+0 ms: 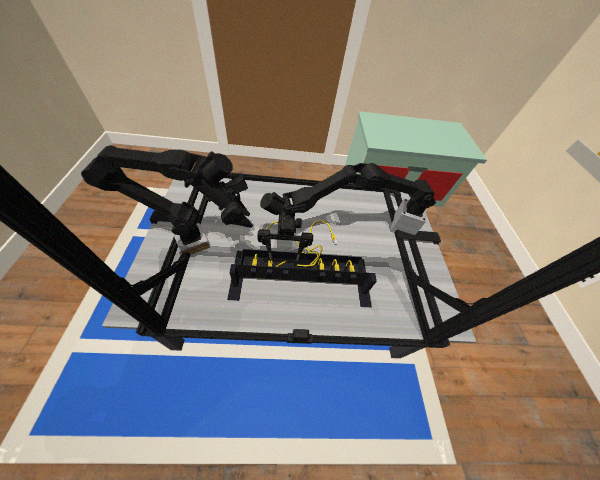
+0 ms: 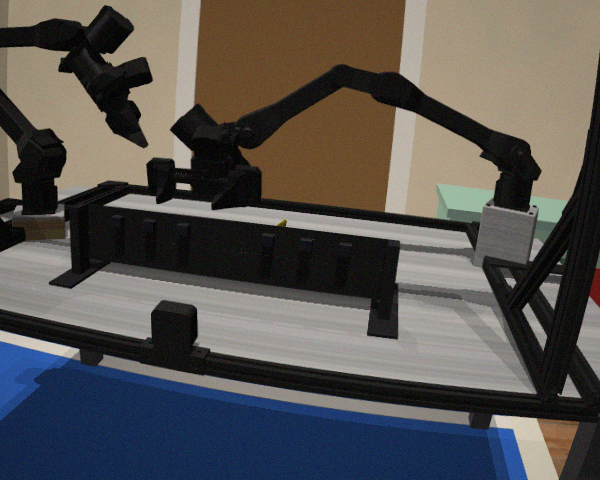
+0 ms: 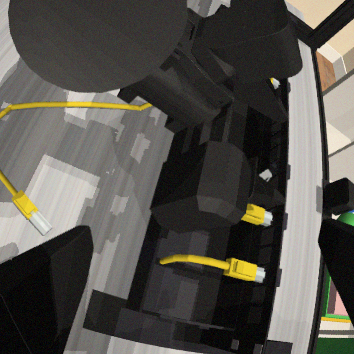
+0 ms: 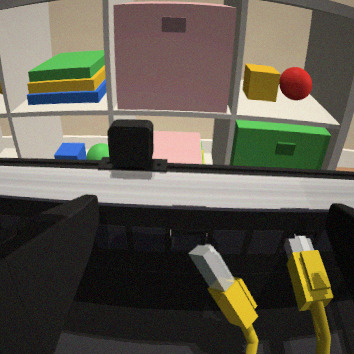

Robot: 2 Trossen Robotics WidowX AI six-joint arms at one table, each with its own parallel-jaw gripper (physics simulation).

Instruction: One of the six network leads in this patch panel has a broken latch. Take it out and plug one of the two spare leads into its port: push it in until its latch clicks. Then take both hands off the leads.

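Places are measured from the left arm's base along level axes (x back, y right, z up), in centimetres.
Pixels of known places: left gripper, fingertip midpoint: (image 1: pixel 250 220) (image 2: pixel 142 138) (image 3: pixel 209 236); right gripper, fingertip midpoint: (image 1: pixel 283 261) (image 2: pixel 184 204) (image 3: pixel 283 157) (image 4: pixel 219 212); left arm's base, link origin: (image 1: pixel 190 236) (image 2: pixel 39 210); right arm's base, link origin: (image 1: pixel 414 209) (image 2: pixel 512 206).
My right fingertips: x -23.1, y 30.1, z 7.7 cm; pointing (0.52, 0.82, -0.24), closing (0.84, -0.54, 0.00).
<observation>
For each thing: its middle in the pictures, then the offset to it from my right fingertips. "spot": a spot on its surface instead.
- black patch panel, body centre: (image 4: pixel 64 303) (image 2: pixel 229 252) (image 1: pixel 303 271) dx -6.3, dy +3.4, dz -6.6 cm
- straight lead, body centre: (image 4: pixel 307 252) (image 3: pixel 262 214) dx +4.1, dy -2.1, dz -2.8 cm
- small black block, surface spot: (image 4: pixel 131 142) (image 2: pixel 176 315) (image 1: pixel 300 330) spot: dx +5.0, dy +20.0, dz -8.3 cm
The black patch panel (image 1: pixel 300 274) (image 2: pixel 225 255) (image 4: pixel 125 285) stands on the table. Inside it, yellow leads with clear plugs point at its port wall. One lead (image 4: pixel 234 302) (image 3: pixel 266 174) is tilted, its plug tip short of the wall; its latch is unclear. Beside it a straight lead (image 4: pixel 311 280) (image 3: pixel 257 215) is at its port. A spare lead (image 1: pixel 333 238) (image 3: pixel 25 204) lies on the table behind the panel. My right gripper (image 1: pixel 285 257) (image 2: pixel 187 204) (image 4: pixel 219 212) is open around the tilted lead, holding nothing. My left gripper (image 1: pixel 250 225) (image 2: pixel 145 146) (image 3: pixel 209 236) is open and empty, above and left.
Loose yellow cables (image 1: pixel 315 255) cross the panel's rear edge near the right gripper. A black frame (image 1: pixel 220 336) (image 2: pixel 300 373) borders the table, with a small black block (image 1: pixel 300 335) (image 2: pixel 174 325) (image 4: pixel 131 142) on its front rail. A shelf unit (image 4: pixel 110 60) stands beyond it.
</observation>
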